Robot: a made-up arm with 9 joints. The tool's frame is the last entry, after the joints. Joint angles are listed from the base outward.
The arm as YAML. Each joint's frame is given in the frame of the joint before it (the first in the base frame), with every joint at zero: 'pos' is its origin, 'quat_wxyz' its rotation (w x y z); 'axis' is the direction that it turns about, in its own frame. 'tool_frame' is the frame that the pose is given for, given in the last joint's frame.
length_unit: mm
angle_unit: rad
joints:
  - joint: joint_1
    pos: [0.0, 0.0, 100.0]
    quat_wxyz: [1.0, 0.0, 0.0, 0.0]
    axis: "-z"
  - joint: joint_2
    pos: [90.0, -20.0, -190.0]
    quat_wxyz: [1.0, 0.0, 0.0, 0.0]
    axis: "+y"
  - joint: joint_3
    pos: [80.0, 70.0, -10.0]
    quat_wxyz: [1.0, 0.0, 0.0, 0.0]
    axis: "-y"
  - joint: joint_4
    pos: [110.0, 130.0, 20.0]
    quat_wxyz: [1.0, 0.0, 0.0, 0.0]
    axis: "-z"
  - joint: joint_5
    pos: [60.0, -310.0, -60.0]
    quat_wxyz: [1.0, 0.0, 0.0, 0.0]
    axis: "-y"
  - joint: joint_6
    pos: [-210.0, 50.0, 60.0]
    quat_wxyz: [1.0, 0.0, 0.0, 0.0]
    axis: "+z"
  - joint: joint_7
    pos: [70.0, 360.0, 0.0]
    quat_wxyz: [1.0, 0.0, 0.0, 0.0]
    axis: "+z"
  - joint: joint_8
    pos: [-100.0, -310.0, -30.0]
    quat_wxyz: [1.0, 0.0, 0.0, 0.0]
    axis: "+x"
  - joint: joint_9
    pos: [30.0, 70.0, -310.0]
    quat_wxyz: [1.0, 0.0, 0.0, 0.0]
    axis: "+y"
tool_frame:
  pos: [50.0, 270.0, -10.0]
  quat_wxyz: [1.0, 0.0, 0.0, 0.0]
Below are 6 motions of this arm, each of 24 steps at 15 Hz.
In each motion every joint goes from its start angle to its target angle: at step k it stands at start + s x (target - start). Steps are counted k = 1, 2, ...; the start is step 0. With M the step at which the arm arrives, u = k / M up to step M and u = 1 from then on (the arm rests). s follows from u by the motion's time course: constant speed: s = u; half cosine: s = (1 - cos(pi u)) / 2; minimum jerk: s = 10 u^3 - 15 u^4 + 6 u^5.
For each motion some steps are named. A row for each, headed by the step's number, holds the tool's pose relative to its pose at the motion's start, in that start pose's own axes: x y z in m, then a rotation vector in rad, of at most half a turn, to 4 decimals.
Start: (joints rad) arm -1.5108 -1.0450 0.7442 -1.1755 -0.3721 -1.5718 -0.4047 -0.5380 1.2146
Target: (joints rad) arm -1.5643 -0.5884 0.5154 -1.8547 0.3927 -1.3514 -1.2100 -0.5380 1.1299
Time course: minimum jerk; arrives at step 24
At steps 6, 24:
6: -0.0247 0.0342 -0.0607 -0.0395 0.0314 0.0533
24: -0.3920 -0.1298 -0.5987 -0.5407 0.7067 0.3186

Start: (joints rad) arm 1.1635 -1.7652 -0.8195 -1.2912 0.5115 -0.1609 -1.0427 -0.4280 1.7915
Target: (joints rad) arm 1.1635 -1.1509 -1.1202 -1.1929 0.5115 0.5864 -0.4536 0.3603 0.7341
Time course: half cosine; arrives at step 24
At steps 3, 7, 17, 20, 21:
3: -0.0024 0.0006 -0.0161 -0.0457 -0.0262 0.0229
7: -0.0220 0.0022 -0.0896 -0.2207 -0.1219 0.1510
17: -0.2606 -0.0816 -0.3806 -0.5089 -0.2727 1.0242
20: -0.3342 -0.1282 -0.4172 -0.4647 -0.2542 1.2443
21: -0.3509 -0.1401 -0.4234 -0.4493 -0.2474 1.2935

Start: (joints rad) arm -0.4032 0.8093 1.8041 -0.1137 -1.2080 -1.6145 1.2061 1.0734 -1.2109
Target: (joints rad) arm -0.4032 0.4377 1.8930 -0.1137 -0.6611 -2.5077 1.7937 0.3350 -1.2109
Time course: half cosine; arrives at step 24
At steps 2, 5, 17, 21, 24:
2: 0.0026 -0.0036 0.0038 0.0081 -0.0129 0.0095
5: 0.0158 -0.0234 0.0220 0.0469 -0.0801 0.0555
17: 0.1064 -0.2544 0.0968 0.2238 -0.6912 0.2714
21: 0.1199 -0.3153 0.0871 0.2323 -0.8309 0.2766
24: 0.1228 -0.3299 0.0828 0.2329 -0.8641 0.2753

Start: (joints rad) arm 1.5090 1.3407 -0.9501 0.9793 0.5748 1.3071 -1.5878 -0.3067 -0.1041
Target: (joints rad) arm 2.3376 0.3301 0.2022 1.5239 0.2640 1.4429 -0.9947 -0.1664 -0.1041
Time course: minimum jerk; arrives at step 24
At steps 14, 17, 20, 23, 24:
14: 0.2653 0.4319 0.7240 1.2044 0.3228 -0.5824
17: 0.5076 0.3178 0.9325 1.5139 0.4250 -0.8629
20: 0.6696 0.2011 0.9996 1.6752 0.4709 -1.0651
23: 0.7178 0.1612 1.0094 1.7186 0.4813 -1.1308
24: 0.7187 0.1604 1.0095 1.7194 0.4814 -1.1321

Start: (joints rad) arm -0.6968 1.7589 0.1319 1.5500 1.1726 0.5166 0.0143 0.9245 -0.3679
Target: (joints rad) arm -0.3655 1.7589 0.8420 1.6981 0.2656 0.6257 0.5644 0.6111 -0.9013
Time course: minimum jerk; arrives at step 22
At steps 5, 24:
5: 0.0351 0.0307 0.0081 0.0124 0.0008 -0.0733
24: 0.5468 0.1244 0.2320 0.4364 -0.2152 -0.8304

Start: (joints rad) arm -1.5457 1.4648 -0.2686 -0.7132 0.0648 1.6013 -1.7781 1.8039 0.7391
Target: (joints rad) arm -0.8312 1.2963 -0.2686 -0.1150 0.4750 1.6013 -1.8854 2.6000 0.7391
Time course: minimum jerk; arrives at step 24
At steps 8, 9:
8: -0.1455 -0.0726 -0.0287 0.0659 -0.0720 0.3554
9: -0.1886 -0.1057 -0.0397 0.0865 -0.0908 0.4672

